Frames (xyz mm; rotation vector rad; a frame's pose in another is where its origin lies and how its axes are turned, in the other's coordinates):
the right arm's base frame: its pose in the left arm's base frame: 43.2 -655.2 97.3 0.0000 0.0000 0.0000
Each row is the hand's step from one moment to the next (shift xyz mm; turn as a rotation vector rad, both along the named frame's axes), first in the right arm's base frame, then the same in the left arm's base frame.
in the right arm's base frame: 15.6 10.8 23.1 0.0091 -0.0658 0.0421
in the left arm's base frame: 15.6 10.8 23.1 0.0091 -0.0658 0.0421
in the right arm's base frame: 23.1 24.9 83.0 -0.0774 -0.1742 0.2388
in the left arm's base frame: 23.1 24.9 83.0 -0.0774 -0.1742 0.2388
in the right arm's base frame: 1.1 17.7 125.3 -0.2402 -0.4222 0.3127
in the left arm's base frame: 1.1 17.7 125.3 -0.2402 -0.4222 0.3127
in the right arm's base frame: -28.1 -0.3 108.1 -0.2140 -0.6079 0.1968
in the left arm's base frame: -28.1 -0.3 108.1 -0.2140 -0.6079 0.1968
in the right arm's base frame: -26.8 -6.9 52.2 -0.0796 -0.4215 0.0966
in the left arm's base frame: -26.8 -6.9 52.2 -0.0796 -0.4215 0.0966
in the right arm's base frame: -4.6 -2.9 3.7 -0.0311 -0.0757 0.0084
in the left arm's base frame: -4.6 -2.9 3.7 -0.0311 -0.0757 0.0084
